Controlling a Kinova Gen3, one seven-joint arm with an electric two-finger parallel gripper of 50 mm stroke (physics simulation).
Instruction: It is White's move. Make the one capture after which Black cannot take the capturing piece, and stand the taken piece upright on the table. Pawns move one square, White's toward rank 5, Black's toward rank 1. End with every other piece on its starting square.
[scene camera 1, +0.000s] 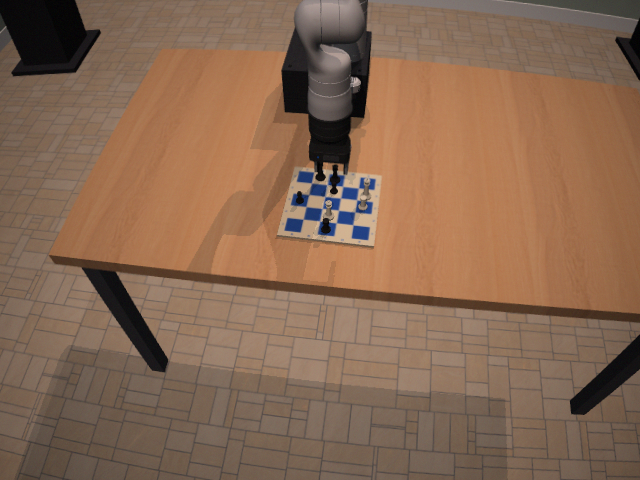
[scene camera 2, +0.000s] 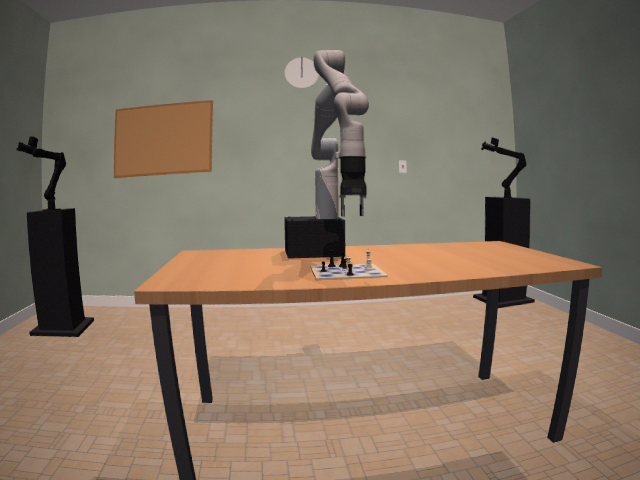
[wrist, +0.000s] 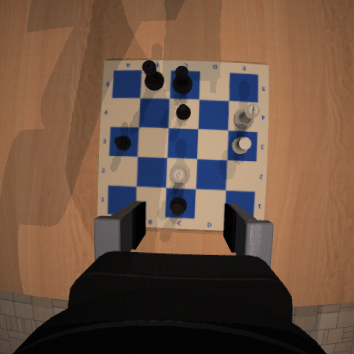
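Seen in the pictures: gripper, between the fingertips: (scene camera 1: 331, 169) (scene camera 2: 352, 216) (wrist: 184, 218); arm's base, origin of its link: (scene camera 1: 348, 53) (scene camera 2: 327, 218).
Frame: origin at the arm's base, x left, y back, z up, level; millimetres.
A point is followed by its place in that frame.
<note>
My gripper (scene camera 1: 331, 167) {x -26, y -491, z 39 mm} (scene camera 2: 352, 212) {x -26, y -491, z 39 mm} (wrist: 184, 218) {x -26, y -491, z 39 mm} is open and empty, pointing down high above the chessboard (scene camera 1: 285, 231) {x -128, y -514, z -139 mm} (scene camera 2: 316, 276) {x -141, y -501, z -139 mm} (wrist: 215, 65) {x 23, y -327, z -138 mm}. By the wrist view, a tall black piece (wrist: 154, 80) {x -56, y -348, z -120 mm} stands on B5, another black piece (wrist: 182, 84) {x -22, y -355, z -123 mm} on C5, and small black pieces on C4 (wrist: 183, 112) {x -23, y -392, z -117 mm}, A3 (wrist: 123, 143) {x -100, y -423, z -127 mm} and C1 (wrist: 178, 205) {x -35, y -501, z -105 mm}. A tall white piece (scene camera 1: 366, 189) {x 53, y -404, z -109 mm} (wrist: 243, 118) {x 49, y -403, z -116 mm} stands on E4, a shorter white piece (scene camera 1: 363, 202) {x 46, y -440, z -115 mm} (wrist: 241, 145) {x 42, y -436, z -105 mm} on E3, and a white piece (scene camera 1: 328, 209) {x -33, y -469, z -110 mm} (wrist: 178, 175) {x -32, y -466, z -86 mm} on C2. All look upright; exact types are unclear.
The board lies on the wooden table (scene camera 1: 465, 180) {x 304, y -327, z -145 mm} (scene camera 2: 232, 268) {x -393, y -266, z -144 mm}, near its front edge. The arm's black base block (scene camera 1: 299, 87) {x -128, y -90, z -54 mm} (scene camera 2: 314, 237) {x -70, y -94, z -66 mm} stands behind the board. Two black pedestals (scene camera 2: 54, 268) (scene camera 2: 507, 222) with small arms stand beyond the table.
</note>
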